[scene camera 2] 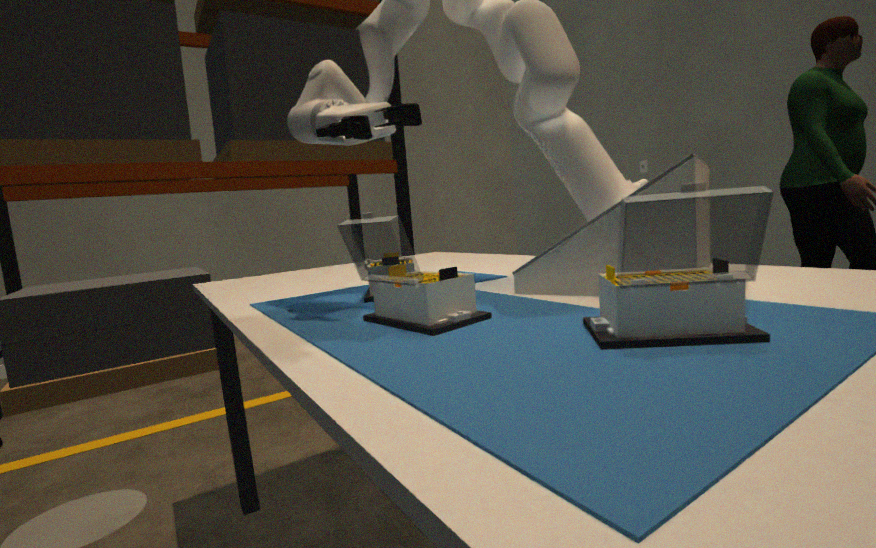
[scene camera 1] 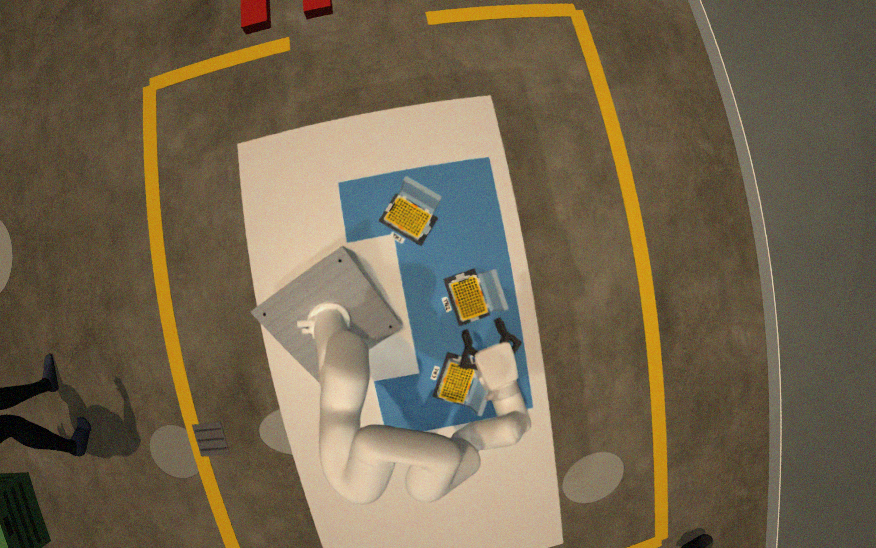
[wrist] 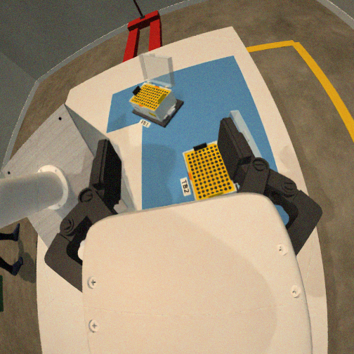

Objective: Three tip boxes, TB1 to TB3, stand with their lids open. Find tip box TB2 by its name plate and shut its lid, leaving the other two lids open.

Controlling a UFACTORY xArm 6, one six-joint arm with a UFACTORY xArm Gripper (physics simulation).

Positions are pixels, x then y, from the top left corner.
Scene:
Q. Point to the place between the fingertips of my gripper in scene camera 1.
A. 481, 324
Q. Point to a tip box TB2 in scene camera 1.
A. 448, 281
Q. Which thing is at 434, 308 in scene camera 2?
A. A tip box TB2.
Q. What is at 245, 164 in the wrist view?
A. My gripper.

